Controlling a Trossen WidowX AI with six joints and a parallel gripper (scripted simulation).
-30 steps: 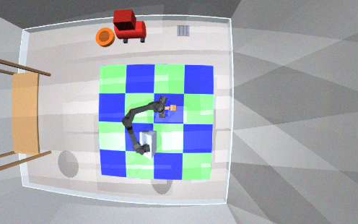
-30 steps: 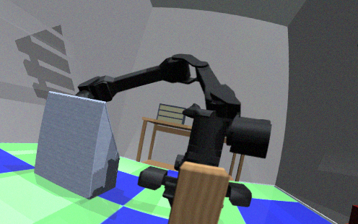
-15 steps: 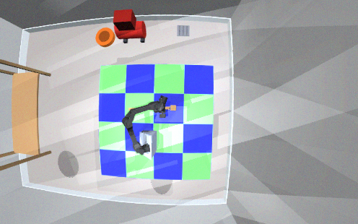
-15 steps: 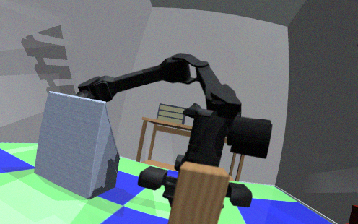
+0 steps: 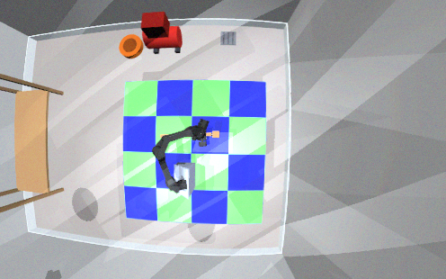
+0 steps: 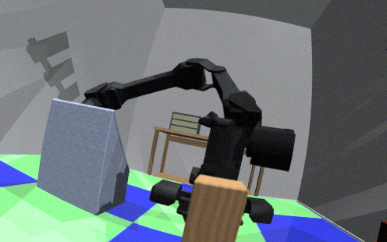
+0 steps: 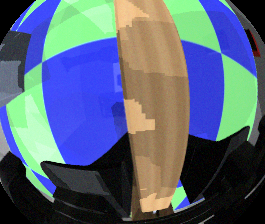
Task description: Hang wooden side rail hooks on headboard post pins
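Right now the headboard post is 100 mm to the right of my gripper tip, 40 mm above it and 10 mm behind it.
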